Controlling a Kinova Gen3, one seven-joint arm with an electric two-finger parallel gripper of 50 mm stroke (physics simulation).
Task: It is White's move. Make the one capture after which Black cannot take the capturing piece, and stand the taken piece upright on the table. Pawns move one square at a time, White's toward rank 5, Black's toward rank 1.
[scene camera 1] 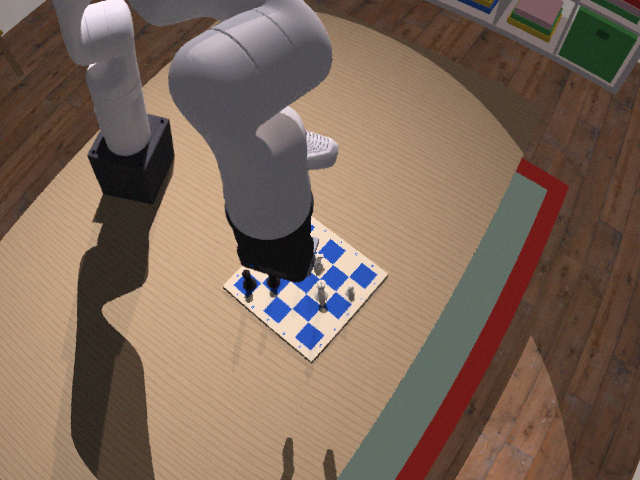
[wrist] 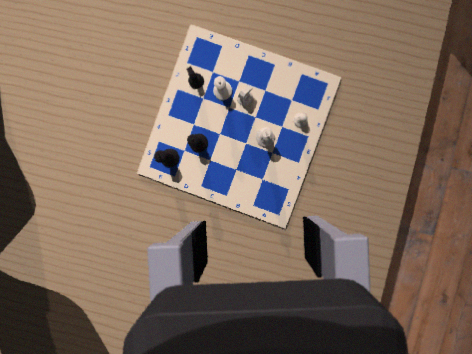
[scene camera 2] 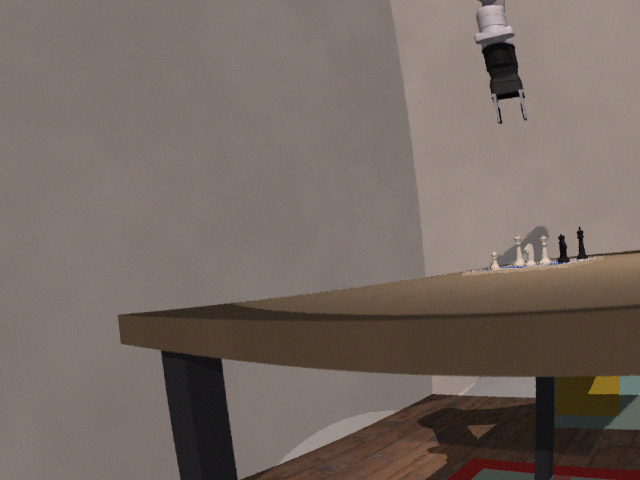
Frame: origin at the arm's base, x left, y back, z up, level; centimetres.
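Seen in the pictures: gripper, fingertip midpoint: (wrist: 255, 239) (scene camera 2: 512, 121); arm's base, link origin: (scene camera 1: 128, 136).
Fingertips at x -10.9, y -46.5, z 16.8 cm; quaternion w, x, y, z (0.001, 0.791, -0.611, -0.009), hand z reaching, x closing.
Pixels of each thing's middle, then the offset from my fingertips to it.
- small black piece, body centre: (wrist: 193, 76) (scene camera 2: 563, 251) dx +13.9, dy +11.0, dz -28.7 cm
- white knight, body centre: (wrist: 244, 94) (scene camera 1: 317, 259) (scene camera 2: 529, 254) dx +12.9, dy +3.9, dz -28.7 cm
- white pawn, body centre: (wrist: 302, 118) (scene camera 1: 350, 288) (scene camera 2: 494, 260) dx +11.3, dy -4.1, dz -29.1 cm
The chessboard (scene camera 1: 312, 355) (wrist: 339, 80) lies on the table. A small black piece (wrist: 195, 80) stands on E2, a tall white piece (wrist: 222, 89) on D2, the white knight (scene camera 1: 318, 265) (scene camera 2: 528, 255) (wrist: 246, 100) on C2. Another tall white piece (scene camera 1: 321, 293) (scene camera 2: 517, 250) (wrist: 266, 137) stands on B3, the white pawn (scene camera 1: 351, 292) (scene camera 2: 494, 260) (wrist: 301, 120) on A2. Black pieces stand on D4 and E5: one (scene camera 1: 273, 282) (wrist: 198, 142) and a taller one (scene camera 1: 248, 281) (scene camera 2: 581, 242) (wrist: 168, 158). My gripper (scene camera 2: 512, 121) (wrist: 255, 239) is open and empty, high above; the arm hides E2 and D2 in scene camera 1.
The round-edged wooden table (scene camera 1: 403, 129) (scene camera 2: 361, 341) carries the board. The arm's black base block (scene camera 1: 131, 175) stands at the upper left in scene camera 1. A shelf unit with a green bin (scene camera 1: 597, 46) is on the floor beyond the table.
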